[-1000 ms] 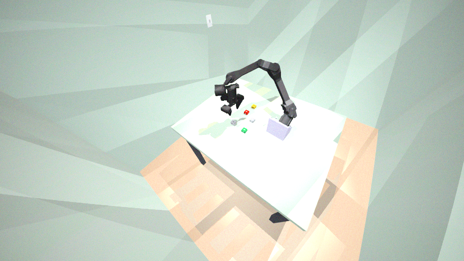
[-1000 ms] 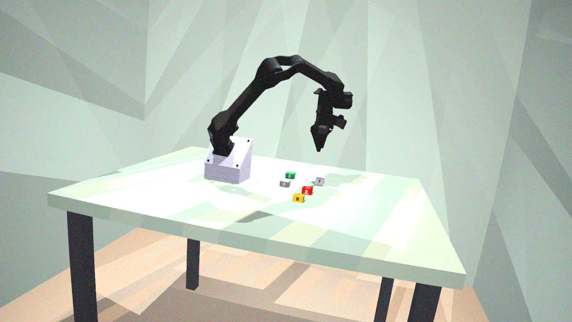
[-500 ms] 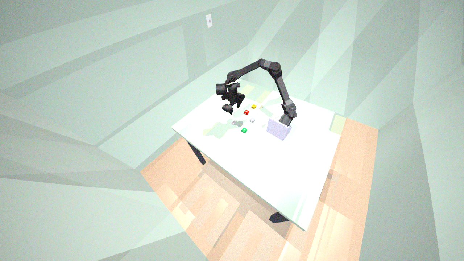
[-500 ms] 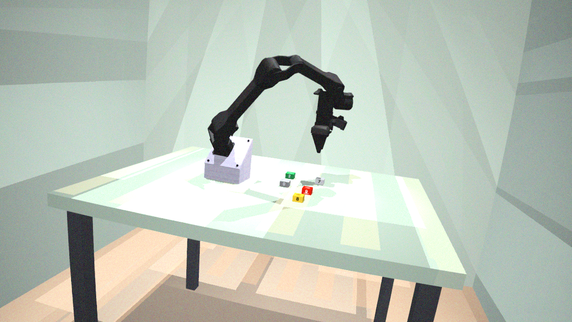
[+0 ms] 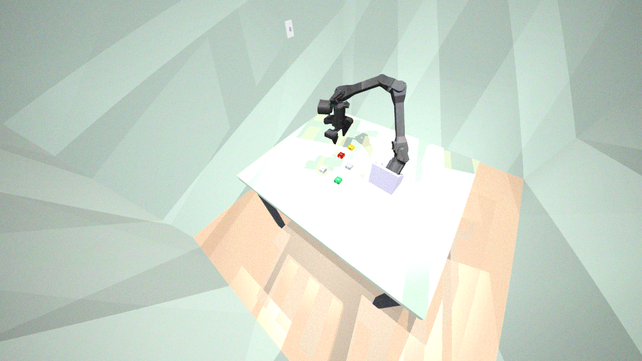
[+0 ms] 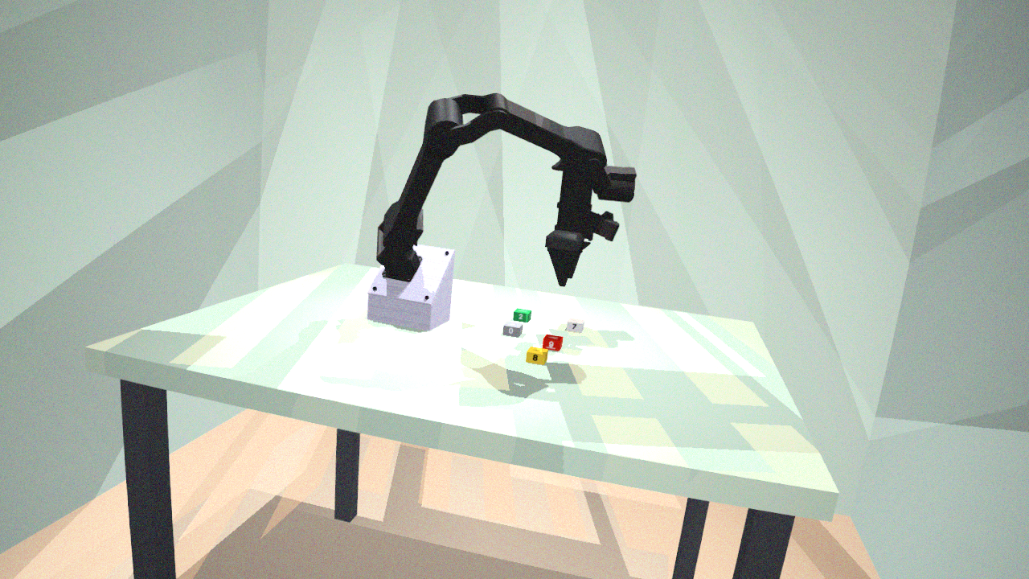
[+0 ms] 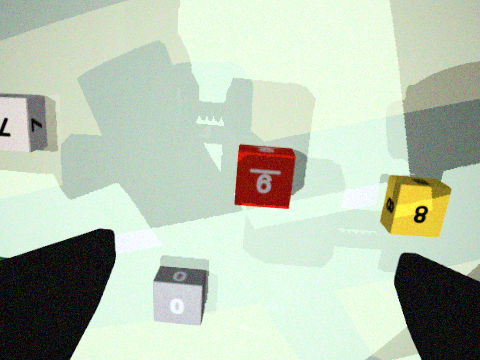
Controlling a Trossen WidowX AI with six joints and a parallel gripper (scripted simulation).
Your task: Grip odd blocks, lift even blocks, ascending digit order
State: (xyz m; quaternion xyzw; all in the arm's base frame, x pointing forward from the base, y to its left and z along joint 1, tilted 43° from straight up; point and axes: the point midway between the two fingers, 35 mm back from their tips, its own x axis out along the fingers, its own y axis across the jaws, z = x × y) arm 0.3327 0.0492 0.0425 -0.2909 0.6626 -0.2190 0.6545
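Now: the grey block marked 0 120 mm below my gripper tip, 100 mm behind it and 30 mm to the left of it. From my gripper tip the other things lie so: red block (120 mm below, 10 mm to the right, 10 mm behind); then white block marked 7 (150 mm to the left, 120 mm below); then yellow block (120 mm below, 100 mm to the right, 10 mm behind).
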